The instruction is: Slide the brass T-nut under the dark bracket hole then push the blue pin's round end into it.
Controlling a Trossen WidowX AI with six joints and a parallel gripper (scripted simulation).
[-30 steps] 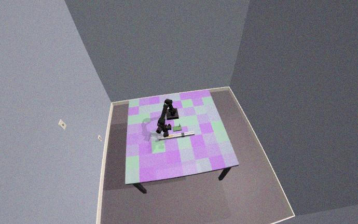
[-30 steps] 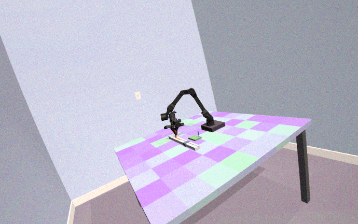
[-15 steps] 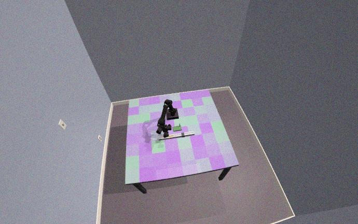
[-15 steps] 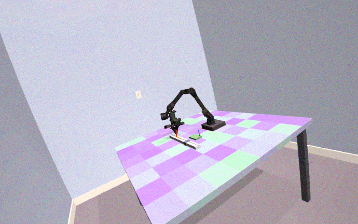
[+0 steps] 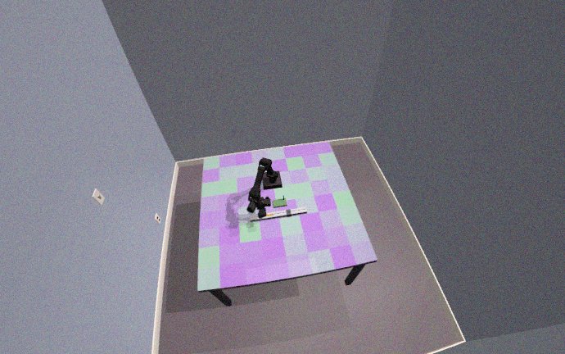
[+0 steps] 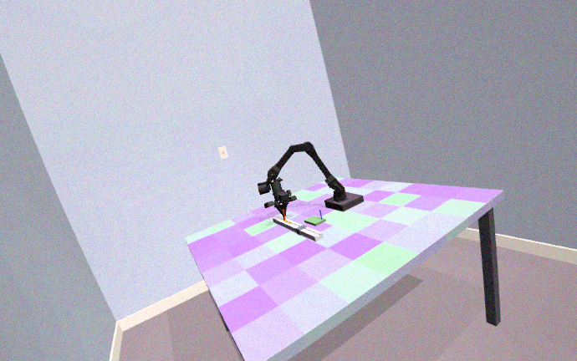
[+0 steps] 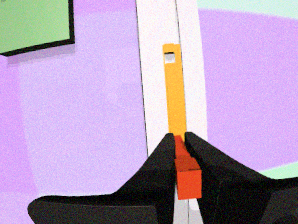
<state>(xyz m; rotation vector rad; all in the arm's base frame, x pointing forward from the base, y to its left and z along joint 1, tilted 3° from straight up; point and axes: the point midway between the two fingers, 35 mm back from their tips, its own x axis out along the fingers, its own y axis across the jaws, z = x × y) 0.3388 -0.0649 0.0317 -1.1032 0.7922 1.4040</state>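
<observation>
The blue pin is 160 mm behind my gripper tip, 150 mm to the left of it and 30 mm below it. Round my gripper tip: green tray: 140 mm behind, 130 mm to the left, 40 mm below.
</observation>
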